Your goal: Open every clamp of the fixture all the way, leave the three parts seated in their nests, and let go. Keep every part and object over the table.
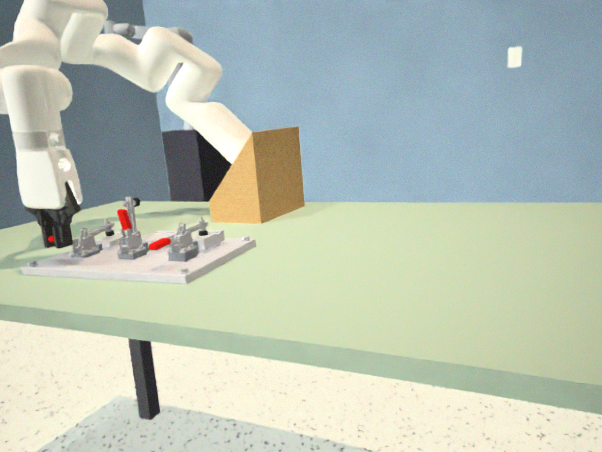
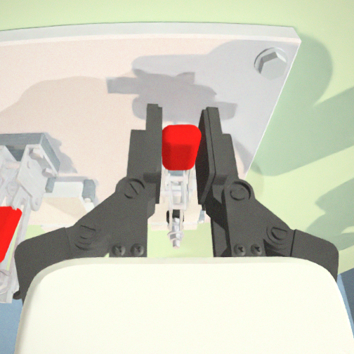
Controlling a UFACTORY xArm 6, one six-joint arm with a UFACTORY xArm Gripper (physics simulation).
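Where they show: gripper, fingertip midpoint: (image 1: 59, 246); arm's base, link origin: (image 1: 256, 162).
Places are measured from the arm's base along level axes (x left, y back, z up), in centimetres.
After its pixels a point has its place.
Note:
My gripper (image 1: 56, 244) @(z -8.5, x -4.0, y -53.8 cm) (image 2: 179, 125) is shut on the red handle (image 1: 51, 239) @(z -6.8, x -3.4, y -55.3 cm) (image 2: 181, 147) of the left clamp (image 1: 87, 243) @(z -9.4, x -3.9, y -48.3 cm) (image 2: 176, 189), at the left end of the fixture plate (image 1: 100, 270) @(z -11.7, x 7.6, y -54.6 cm) (image 2: 75, 60). This clamp's arm lies low, with its black tip over a pale part (image 1: 111, 241) @(z -10.2, x -3.4, y -43.5 cm). The middle clamp (image 1: 132, 246) @(z -9.4, x 7.3, y -47.3 cm) (image 2: 36, 152) has its arm raised upright and its red handle (image 1: 124, 220) @(z -4.6, x 6.6, y -47.6 cm) (image 2: 7, 227) tilted up. The right clamp (image 1: 183, 245) @(z -9.0, x 18.1, y -45.4 cm) has its arm low over another pale part (image 1: 212, 240) @(z -10.1, x 17.5, y -37.6 cm) and its red handle (image 1: 160, 244) @(z -7.4, x 18.7, y -50.8 cm) low. The middle part is hard to make out.
The fixture lies on the green table (image 1: 375, 280) @(z -13.2, x 51.5, y -40.3 cm). A wooden wedge-shaped box (image 1: 280, 175) @(z -3.3, x 7.5, y -0.6 cm) stands behind and to the right of the fixture, with a dark box (image 1: 181, 165) behind it. Bolt heads (image 1: 184, 270) @(z -11.2, x 23.6, y -51.0 cm) (image 2: 270, 63) stand at the plate's corners.

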